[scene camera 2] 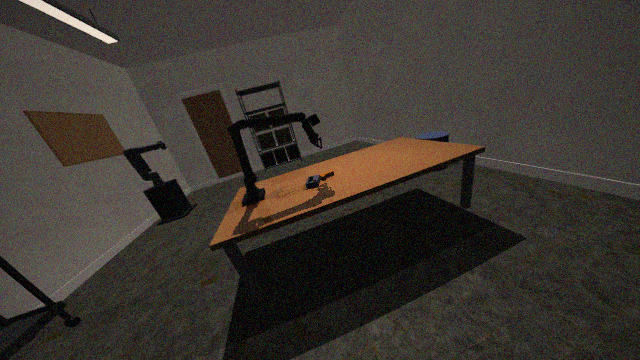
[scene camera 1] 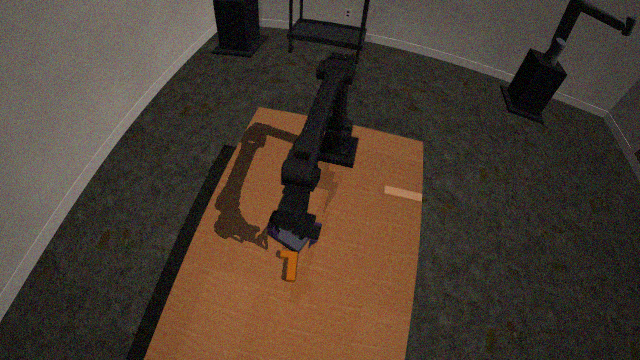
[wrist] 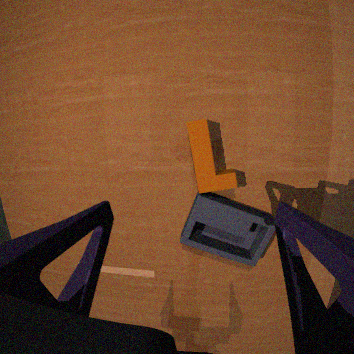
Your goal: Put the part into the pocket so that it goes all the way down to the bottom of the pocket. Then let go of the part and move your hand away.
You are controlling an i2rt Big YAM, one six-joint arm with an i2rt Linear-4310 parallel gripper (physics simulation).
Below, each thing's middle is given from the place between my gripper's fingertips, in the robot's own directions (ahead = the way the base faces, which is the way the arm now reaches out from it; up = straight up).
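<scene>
From my hand, the orange L-shaped part (wrist: 207, 179) is 2 cm to the right and 22 cm below. There's a grey-blue pocket block (wrist: 214, 224) as well, and that block is 5 cm to the right of my hand, 12 cm behind it and 22 cm below it.
</scene>
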